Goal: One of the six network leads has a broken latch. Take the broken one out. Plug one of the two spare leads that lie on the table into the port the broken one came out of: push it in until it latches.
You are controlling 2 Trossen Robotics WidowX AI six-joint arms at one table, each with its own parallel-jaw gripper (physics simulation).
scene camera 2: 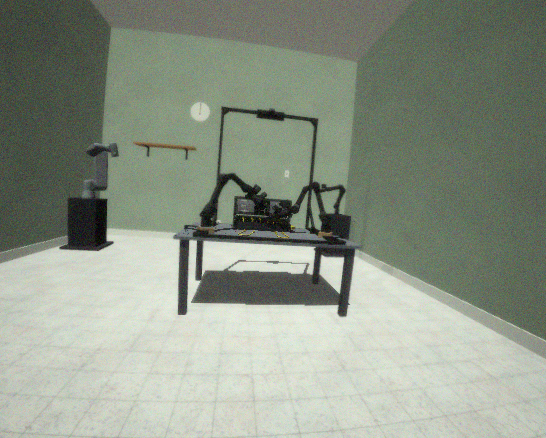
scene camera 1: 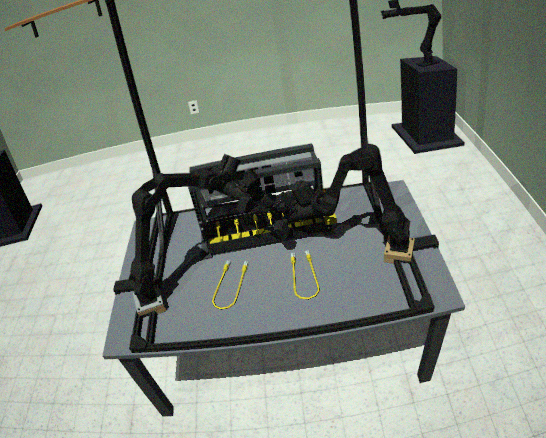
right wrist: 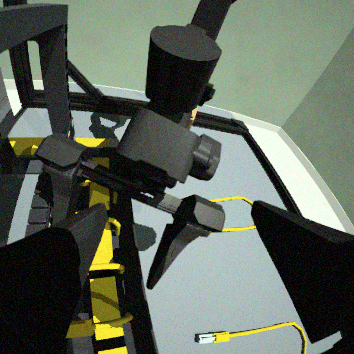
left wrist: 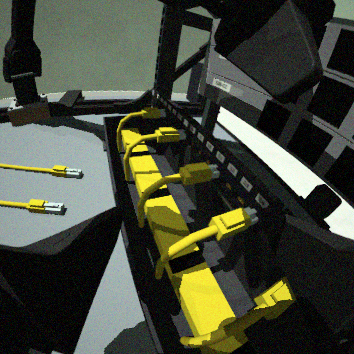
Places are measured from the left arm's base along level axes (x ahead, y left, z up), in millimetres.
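Pixels of known places: left gripper, fingertip midpoint: (scene camera 2: 265,218) (scene camera 1: 267,218) (right wrist: 101,274) (left wrist: 192,214); right gripper, fingertip midpoint: (scene camera 2: 270,208) (scene camera 1: 270,205) (right wrist: 180,209); left arm's base, link origin: (scene camera 2: 325,232) (scene camera 1: 399,245); right arm's base, link origin: (scene camera 2: 205,226) (scene camera 1: 147,297) (left wrist: 27,100).
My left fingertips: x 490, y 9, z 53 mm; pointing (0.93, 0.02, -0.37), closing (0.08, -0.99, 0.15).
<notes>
Ahead of a thing's pixels: the offset from my left fingertips to its top centre. "pt": to the spot under its first point. Level surfaces: height alone.
One spare lead, a yellow loop (scene camera 1: 225,307) (left wrist: 60,171) (right wrist: 260,330), lies on the table at picture left; the other spare lead @(pt dy +261, dx -224, dz -91 mm) (scene camera 1: 306,298) (right wrist: 240,229) lies to its right. Yellow network leads, some with plugs @(pt dy -4, dx +47, dz -4 mm) (left wrist: 197,173) @(pt dy -24, dx -1, dz +0 mm) (left wrist: 230,222) @(pt dy +29, dx +108, dz -5 mm) (left wrist: 168,134), stand in a row at the dark port strip @(pt dy -29, dx +97, dz +0 mm) (left wrist: 220,145). Which latch is broken cannot be told. My left gripper (left wrist: 192,214) (right wrist: 101,274) is open over the row, with a yellow plug @(pt dy -45, dx -44, dz +0 mm) (left wrist: 275,295) low beside its right-hand finger in its wrist view. My right gripper is open and empty, above the row.
A dark equipment rack @(pt dy -157, dx -151, dz +124 mm) (scene camera 1: 316,170) stands behind the port strip. A yellow bar (left wrist: 200,295) in a black trough runs in front of the ports. The two arms' grippers are close together over the row. A black frame (scene camera 1: 280,330) edges the table @(dz -95 mm) (scene camera 1: 350,295).
</notes>
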